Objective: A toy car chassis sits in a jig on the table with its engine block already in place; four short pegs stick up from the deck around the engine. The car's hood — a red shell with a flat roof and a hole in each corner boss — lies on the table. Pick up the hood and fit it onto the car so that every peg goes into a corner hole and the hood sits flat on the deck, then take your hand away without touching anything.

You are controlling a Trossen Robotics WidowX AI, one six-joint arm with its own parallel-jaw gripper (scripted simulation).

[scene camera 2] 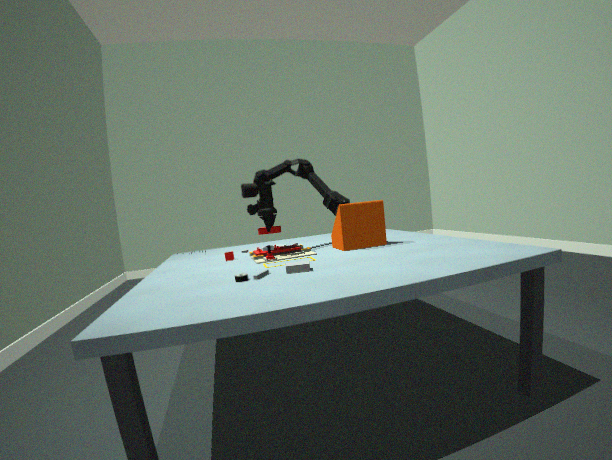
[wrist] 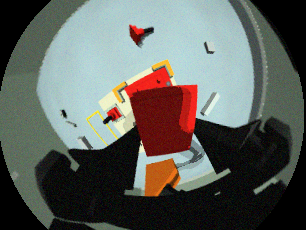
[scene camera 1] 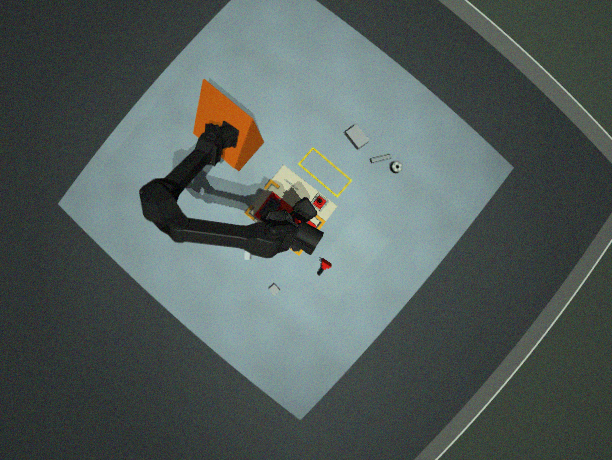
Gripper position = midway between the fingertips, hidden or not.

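I am holding a hood [wrist: 165, 116] in my gripper [wrist: 165, 123].
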